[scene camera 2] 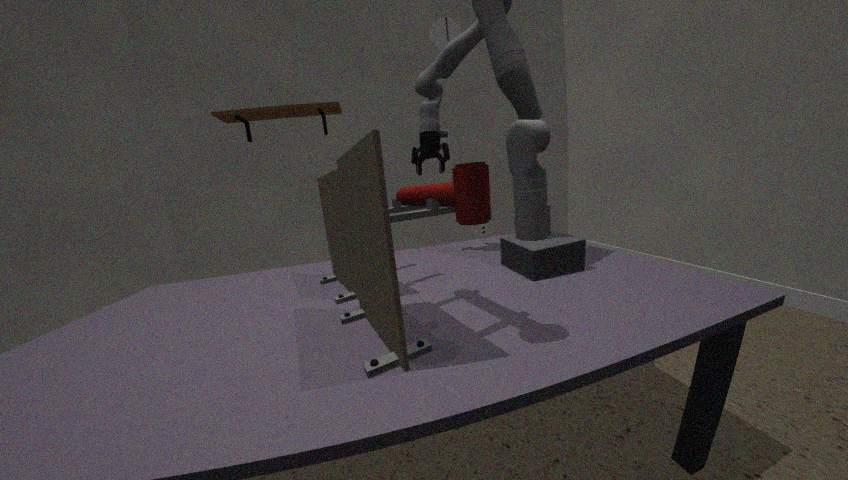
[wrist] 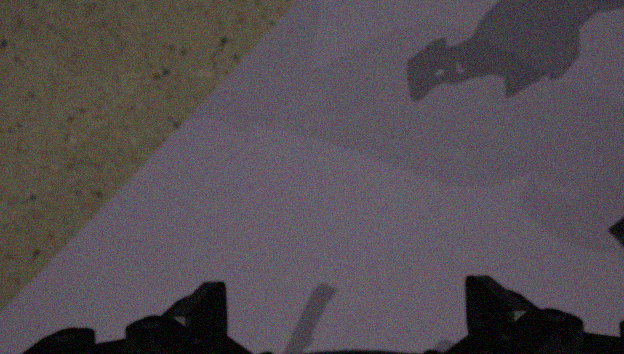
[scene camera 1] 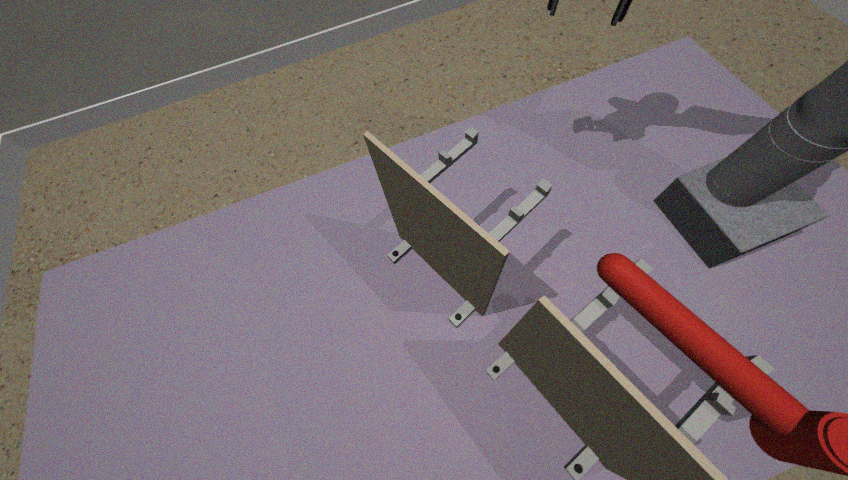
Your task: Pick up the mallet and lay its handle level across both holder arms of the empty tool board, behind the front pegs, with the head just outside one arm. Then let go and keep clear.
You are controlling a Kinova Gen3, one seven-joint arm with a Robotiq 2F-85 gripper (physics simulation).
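The red mallet [scene camera 1: 702,340] [scene camera 2: 473,193] lies with its handle across both holder arms of the nearer tool board [scene camera 1: 612,392] [scene camera 2: 365,237]. Its head is outside that board's near-side arm, partly cut off in the scene camera 1 view. The empty tool board [scene camera 1: 443,228] [scene camera 2: 328,208] stands beyond. Its two pale holder arms [scene camera 1: 437,171] [scene camera 1: 502,230] have raised front pegs [scene camera 1: 471,136] [scene camera 1: 543,186]. My gripper [scene camera 1: 584,13] [scene camera 2: 430,171] [wrist: 344,305] is open and empty, pointing down, high above the table and apart from the mallet. The mallet does not show in the wrist view.
The robot's base block [scene camera 1: 773,223] [scene camera 2: 523,255] stands on the lilac table [scene camera 1: 208,356] [scene camera 2: 178,368], on the holder-arm side of the boards. A wooden wall shelf [scene camera 2: 279,111] hangs at the back. The table's edge and the speckled floor [wrist: 75,125] show in the wrist view.
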